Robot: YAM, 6 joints.
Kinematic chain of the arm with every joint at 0, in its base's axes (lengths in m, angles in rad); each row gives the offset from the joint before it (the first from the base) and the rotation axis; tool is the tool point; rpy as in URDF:
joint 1: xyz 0 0 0.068 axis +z
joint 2: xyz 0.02 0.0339 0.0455 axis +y
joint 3: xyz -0.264 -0.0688 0 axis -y
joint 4: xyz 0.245 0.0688 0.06 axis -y
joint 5: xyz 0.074 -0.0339 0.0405 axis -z
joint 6: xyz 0.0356 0 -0.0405 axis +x
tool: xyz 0 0 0 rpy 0 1.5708 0
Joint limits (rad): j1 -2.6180..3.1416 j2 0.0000..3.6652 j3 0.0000..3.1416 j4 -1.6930..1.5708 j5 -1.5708..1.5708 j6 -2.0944..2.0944
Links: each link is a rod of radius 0.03 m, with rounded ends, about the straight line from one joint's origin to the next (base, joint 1, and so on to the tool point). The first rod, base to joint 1, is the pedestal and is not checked.
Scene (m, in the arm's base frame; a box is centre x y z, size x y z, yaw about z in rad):
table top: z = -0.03
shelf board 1: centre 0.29 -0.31 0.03 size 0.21 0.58 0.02 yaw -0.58
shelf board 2: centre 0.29 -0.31 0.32 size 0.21 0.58 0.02 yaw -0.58
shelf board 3: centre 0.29 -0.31 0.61 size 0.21 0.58 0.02 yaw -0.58
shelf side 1: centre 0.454 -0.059 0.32 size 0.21 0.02 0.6 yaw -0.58
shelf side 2: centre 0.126 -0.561 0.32 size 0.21 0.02 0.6 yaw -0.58
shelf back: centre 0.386 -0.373 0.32 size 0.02 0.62 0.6 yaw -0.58
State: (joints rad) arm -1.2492 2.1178 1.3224 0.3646 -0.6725 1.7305
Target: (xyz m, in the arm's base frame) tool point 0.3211 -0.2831 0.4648
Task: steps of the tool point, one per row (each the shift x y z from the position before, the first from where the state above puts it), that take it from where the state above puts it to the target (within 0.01 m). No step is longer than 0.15 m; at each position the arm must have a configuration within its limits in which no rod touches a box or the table.
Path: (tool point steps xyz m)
1: -0.0368 0.0410 -0.0240
2: -0.0356 0.0506 -0.0244
3: -0.0332 0.0593 -0.0242
4: -0.0292 0.0664 -0.0229
5: -0.0242 0.0720 -0.0209
6: 0.0455 -0.0766 0.0723
7: 0.0502 -0.0319 0.1064
8: 0.0352 0.0203 0.1222
9: 0.0024 0.0665 0.1168
10: 0.0517 -0.0438 0.0179
11: 0.0608 -0.0407 0.0002
12: 0.0665 -0.0328 -0.0181

